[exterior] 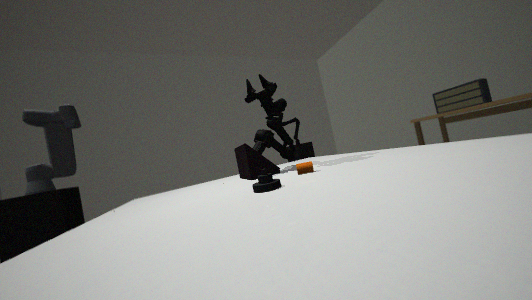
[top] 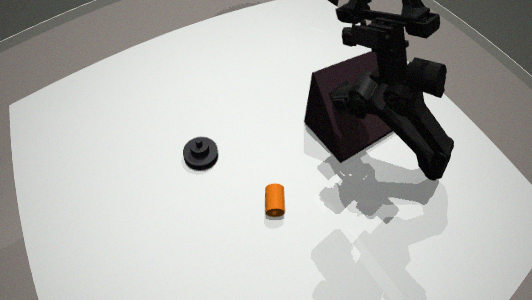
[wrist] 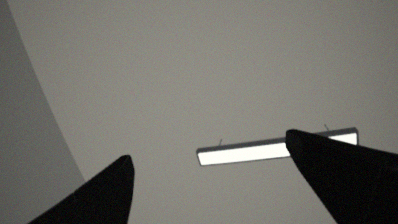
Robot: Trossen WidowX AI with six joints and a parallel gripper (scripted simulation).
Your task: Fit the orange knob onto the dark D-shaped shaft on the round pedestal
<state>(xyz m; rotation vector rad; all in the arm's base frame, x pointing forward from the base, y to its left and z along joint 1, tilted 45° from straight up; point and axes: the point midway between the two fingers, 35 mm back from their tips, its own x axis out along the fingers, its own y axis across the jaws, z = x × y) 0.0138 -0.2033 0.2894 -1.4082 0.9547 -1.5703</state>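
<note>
Right now my gripper tip is 470 mm above the orange knob, 200 mm short of it and 20 mm to the right of it. From my gripper tip the other things lie so: dark pedestal 460 mm below, 260 mm ahead, 190 mm to the right.
</note>
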